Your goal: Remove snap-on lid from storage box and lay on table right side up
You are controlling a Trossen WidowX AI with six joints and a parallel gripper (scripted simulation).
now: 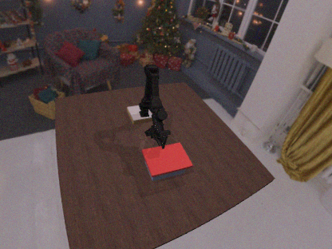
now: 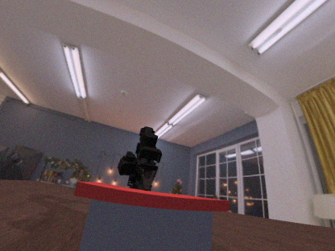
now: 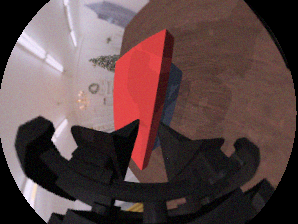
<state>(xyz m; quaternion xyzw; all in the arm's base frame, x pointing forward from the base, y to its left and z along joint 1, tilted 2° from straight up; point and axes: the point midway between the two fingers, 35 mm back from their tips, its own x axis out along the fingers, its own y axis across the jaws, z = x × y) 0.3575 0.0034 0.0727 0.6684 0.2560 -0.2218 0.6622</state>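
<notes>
The red lid lies 8 cm ahead of my gripper tip and 1 cm above it. The rest, counted from my gripper tip: blue storage box 7 cm ahead, 4 cm below.
</notes>
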